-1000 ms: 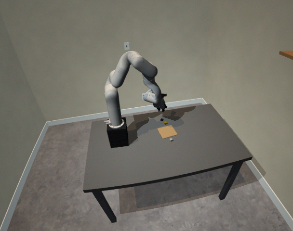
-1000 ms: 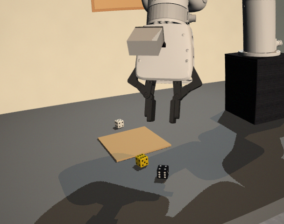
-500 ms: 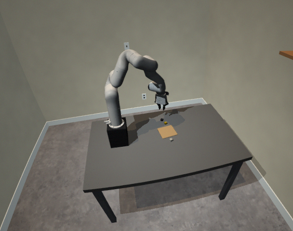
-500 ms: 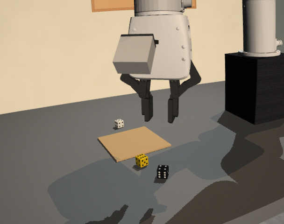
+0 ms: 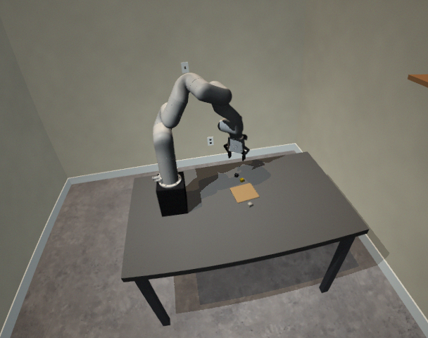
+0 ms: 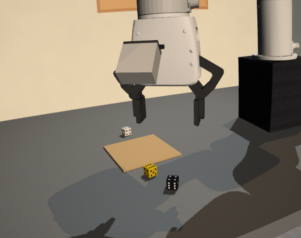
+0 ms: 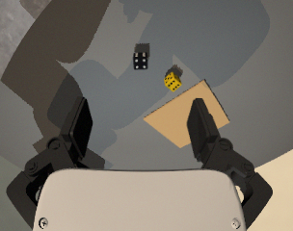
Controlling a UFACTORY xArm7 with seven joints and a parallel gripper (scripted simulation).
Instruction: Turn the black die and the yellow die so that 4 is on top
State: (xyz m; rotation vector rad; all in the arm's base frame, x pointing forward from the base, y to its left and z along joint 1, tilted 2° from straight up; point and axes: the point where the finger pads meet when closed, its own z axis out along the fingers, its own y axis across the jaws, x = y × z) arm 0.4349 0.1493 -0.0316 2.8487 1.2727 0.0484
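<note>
Now: hand 10 mm past the black die, 10 mm to the left of it and 130 mm above it. The rest, counted from my hand: tan mat 20 mm behind, 180 mm to the right, 140 mm below; yellow die 10 mm ahead, 70 mm to the right, 130 mm below; white die 30 mm behind, 300 mm to the right, 130 mm below.
</note>
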